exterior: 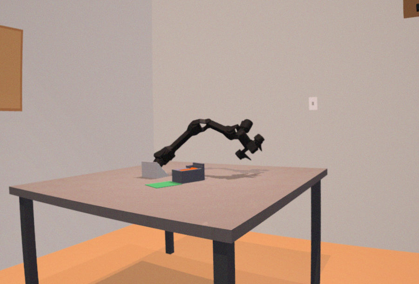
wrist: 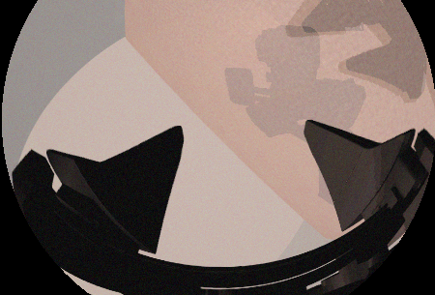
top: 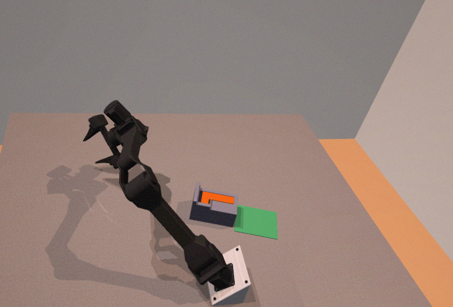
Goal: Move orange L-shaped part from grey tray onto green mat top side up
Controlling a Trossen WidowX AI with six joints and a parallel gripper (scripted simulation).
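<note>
The orange L-shaped part lies 42 cm to the right of my gripper tip, 15 cm behind it and 5 cm below it. The rest, counted from my gripper tip: green mat 58 cm to the right, 18 cm behind, 12 cm below.
</note>
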